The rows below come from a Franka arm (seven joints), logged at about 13 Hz.
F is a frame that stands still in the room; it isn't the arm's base.
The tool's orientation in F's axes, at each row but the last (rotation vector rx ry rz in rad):
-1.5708, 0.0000, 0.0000
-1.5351, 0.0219, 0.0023
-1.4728, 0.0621, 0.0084
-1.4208, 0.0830, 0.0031
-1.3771, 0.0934, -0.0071
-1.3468, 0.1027, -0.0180
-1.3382, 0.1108, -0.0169
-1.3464, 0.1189, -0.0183
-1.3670, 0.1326, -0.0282
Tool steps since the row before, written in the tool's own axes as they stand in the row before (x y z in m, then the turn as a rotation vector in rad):
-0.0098, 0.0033, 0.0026, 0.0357, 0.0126, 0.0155
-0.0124, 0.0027, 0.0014, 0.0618, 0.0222, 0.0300
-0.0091, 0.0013, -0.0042, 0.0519, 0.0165, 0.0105
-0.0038, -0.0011, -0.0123, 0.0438, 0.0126, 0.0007
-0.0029, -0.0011, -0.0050, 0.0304, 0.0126, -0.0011
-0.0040, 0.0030, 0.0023, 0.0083, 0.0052, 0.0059
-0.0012, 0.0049, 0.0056, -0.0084, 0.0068, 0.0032
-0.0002, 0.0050, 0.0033, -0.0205, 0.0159, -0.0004
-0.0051, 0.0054, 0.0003, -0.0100, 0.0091, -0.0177
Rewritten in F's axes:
-0.0098, 0.0026, -0.0033, 0.0357, 0.0155, -0.0126
-0.0124, 0.0016, -0.0025, 0.0618, 0.0300, -0.0221
-0.0093, -0.0038, -0.0013, 0.0515, 0.0104, -0.0178
-0.0044, -0.0121, -0.0005, 0.0431, 0.0005, -0.0149
-0.0032, -0.0049, 0.0003, 0.0296, -0.0005, -0.0144
-0.0039, 0.0032, -0.0022, 0.0085, 0.0063, -0.0043
-0.0009, 0.0067, -0.0034, -0.0084, 0.0053, -0.0053
-0.0002, 0.0043, -0.0041, -0.0213, 0.0048, -0.0140
-0.0053, 0.0019, -0.0048, -0.0124, -0.0144, -0.0116

